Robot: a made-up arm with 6 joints. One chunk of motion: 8 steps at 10 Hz.
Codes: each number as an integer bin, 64 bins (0 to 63) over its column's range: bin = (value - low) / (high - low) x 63, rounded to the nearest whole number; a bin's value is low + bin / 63 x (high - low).
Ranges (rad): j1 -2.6..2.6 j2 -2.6..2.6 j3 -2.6..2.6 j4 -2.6..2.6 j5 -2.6..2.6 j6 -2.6..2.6
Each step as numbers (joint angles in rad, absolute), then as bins.
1 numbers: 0.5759 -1.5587 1.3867 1.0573 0.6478 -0.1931
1 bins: 38 13 48 44 39 29
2 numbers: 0.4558 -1.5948 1.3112 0.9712 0.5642 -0.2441
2 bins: 37 12 47 43 38 29
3 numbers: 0.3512 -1.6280 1.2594 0.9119 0.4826 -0.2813
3 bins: 36 12 47 43 37 28
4 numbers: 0.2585 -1.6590 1.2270 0.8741 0.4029 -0.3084
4 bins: 35 11 46 42 36 28
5 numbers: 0.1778 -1.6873 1.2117 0.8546 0.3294 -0.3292
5 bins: 34 11 46 42 35 28
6 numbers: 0.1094 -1.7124 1.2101 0.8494 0.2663 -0.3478
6 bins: 33 11 46 42 35 27
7 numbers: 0.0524 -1.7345 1.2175 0.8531 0.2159 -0.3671
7 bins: 32 10 46 42 34 27
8 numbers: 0.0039 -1.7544 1.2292 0.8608 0.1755 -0.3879
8 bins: 32 10 46 42 34 27
